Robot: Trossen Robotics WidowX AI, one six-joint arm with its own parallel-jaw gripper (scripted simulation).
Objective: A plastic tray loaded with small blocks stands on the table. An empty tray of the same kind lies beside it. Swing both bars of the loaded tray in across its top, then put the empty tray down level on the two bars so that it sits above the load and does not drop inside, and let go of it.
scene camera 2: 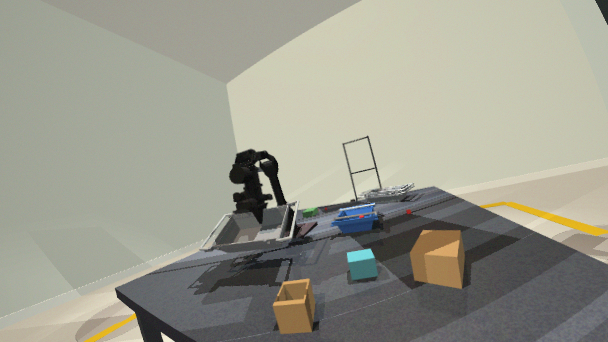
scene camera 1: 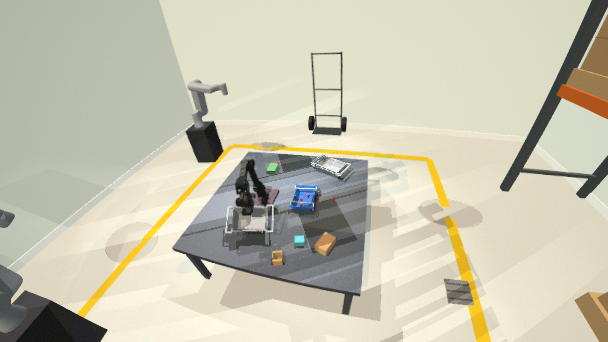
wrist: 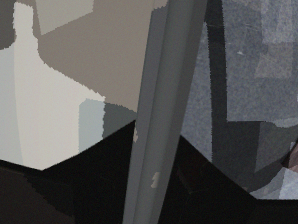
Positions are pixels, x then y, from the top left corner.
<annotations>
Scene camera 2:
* my gripper: 261,223
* tan box: 437,257
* tan box: 294,306
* teal cube: 362,264
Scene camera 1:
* grey tray: 258,221
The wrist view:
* my gripper: 150,132
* grey tray: 78,78
</annotations>
